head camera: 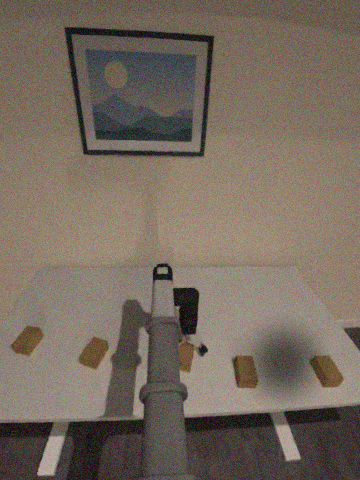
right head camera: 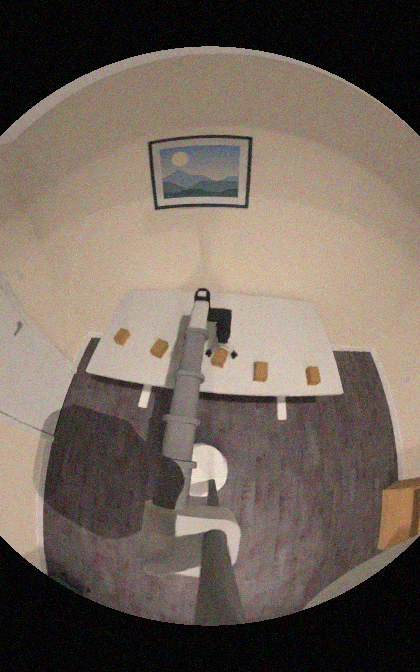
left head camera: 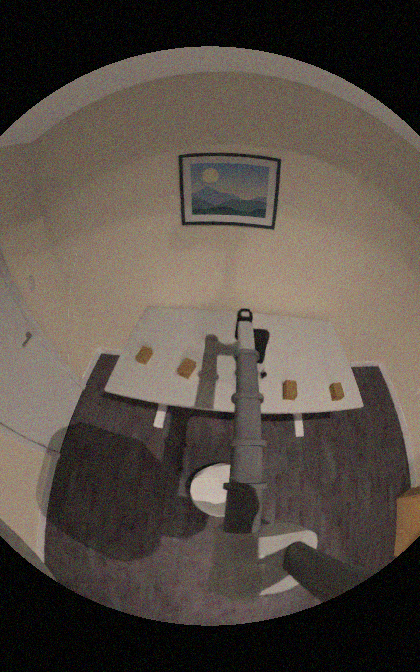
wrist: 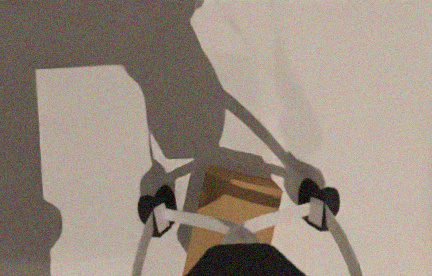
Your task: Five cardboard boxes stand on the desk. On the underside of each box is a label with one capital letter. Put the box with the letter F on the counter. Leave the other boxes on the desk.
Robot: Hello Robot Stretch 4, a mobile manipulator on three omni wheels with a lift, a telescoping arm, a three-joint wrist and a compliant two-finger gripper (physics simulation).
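Frame: origin at the robot's base, x ahead, y left, z up, level; millimetres.
Seen in the pictures: gripper, fingertip midpoint: (head camera: 185, 354) (wrist: 235, 198).
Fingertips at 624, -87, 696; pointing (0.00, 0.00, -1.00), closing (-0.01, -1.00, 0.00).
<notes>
Offsets run from my fingertips to a thing's top centre, as dx, dy, dz. Level surfaces: height alone.
Five brown cardboard boxes stand on the white desk {dz -3} (head camera: 240, 300) (left head camera: 300, 340) (right head camera: 275, 325): far left (head camera: 27, 341) (left head camera: 144, 355) (right head camera: 121, 336), second {+5, +343, +47} (head camera: 94, 353) (left head camera: 186, 368) (right head camera: 159, 348), middle box {-20, +6, +47} (head camera: 186, 362) (right head camera: 219, 358) (wrist: 207, 230), fourth {-92, -207, +47} (head camera: 246, 372) (left head camera: 290, 390) (right head camera: 260, 371) and far right (head camera: 327, 371) (left head camera: 336, 391) (right head camera: 313, 375). My gripper (right head camera: 221, 354) (wrist: 235, 198) is open, its fingertips on either side of the middle box, apart from it. The arm partly hides that box in the head view. No letter shows.
A framed picture (head camera: 145, 95) hangs on the wall behind the desk. A round white thing (right head camera: 210, 467) is on the floor below the arm. A wooden block-like piece of furniture (right head camera: 397, 515) stands at the lower right; I cannot tell whether it is the counter. A door is at the left.
</notes>
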